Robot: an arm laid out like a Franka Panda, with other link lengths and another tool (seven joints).
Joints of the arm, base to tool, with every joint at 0 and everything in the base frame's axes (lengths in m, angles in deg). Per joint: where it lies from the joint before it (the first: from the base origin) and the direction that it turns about. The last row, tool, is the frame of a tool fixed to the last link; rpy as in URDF.
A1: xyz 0.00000 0.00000 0.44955 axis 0 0 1
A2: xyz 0.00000 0.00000 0.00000 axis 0 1 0
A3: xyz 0.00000 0.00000 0.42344 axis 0 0 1
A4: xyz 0.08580 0.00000 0.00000 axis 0 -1 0
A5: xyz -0.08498 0.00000 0.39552 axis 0 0 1
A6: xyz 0.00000 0.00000 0.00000 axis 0 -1 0
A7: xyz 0.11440 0.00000 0.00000 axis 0 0 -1
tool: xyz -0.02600 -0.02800 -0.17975 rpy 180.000 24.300 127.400
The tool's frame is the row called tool.
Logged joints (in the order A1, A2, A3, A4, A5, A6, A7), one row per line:
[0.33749, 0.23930, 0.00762, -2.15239, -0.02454, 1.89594, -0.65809]
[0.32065, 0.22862, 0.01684, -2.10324, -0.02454, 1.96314, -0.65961]
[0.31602, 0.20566, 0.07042, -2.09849, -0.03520, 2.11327, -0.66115]
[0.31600, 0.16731, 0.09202, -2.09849, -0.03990, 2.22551, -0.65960]
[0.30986, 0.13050, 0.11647, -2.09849, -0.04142, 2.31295, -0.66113]
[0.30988, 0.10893, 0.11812, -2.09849, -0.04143, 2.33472, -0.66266]
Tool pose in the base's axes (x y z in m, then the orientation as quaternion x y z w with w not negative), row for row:
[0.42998, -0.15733, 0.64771, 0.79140, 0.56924, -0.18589, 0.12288]
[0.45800, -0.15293, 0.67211, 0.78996, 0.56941, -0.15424, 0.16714]
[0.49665, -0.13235, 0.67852, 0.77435, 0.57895, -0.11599, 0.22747]
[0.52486, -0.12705, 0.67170, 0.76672, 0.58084, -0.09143, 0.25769]
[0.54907, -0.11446, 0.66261, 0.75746, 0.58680, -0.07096, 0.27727]
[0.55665, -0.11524, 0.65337, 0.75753, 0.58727, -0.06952, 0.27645]
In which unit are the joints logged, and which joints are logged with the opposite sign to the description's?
The joints are logged in radians. Opposite sign: A1, A2, A7.
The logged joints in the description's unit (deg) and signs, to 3 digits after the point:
[-19.337, -13.711, 0.437, -123.323, -1.406, 108.629, 37.706]
[-18.372, -13.099, 0.965, -120.507, -1.406, 112.480, 37.793]
[-18.107, -11.783, 4.035, -120.235, -2.017, 121.081, 37.881]
[-18.105, -9.586, 5.272, -120.235, -2.286, 127.512, 37.792]
[-17.754, -7.477, 6.673, -120.235, -2.373, 132.522, 37.880]
[-17.755, -6.241, 6.768, -120.235, -2.374, 133.770, 37.968]

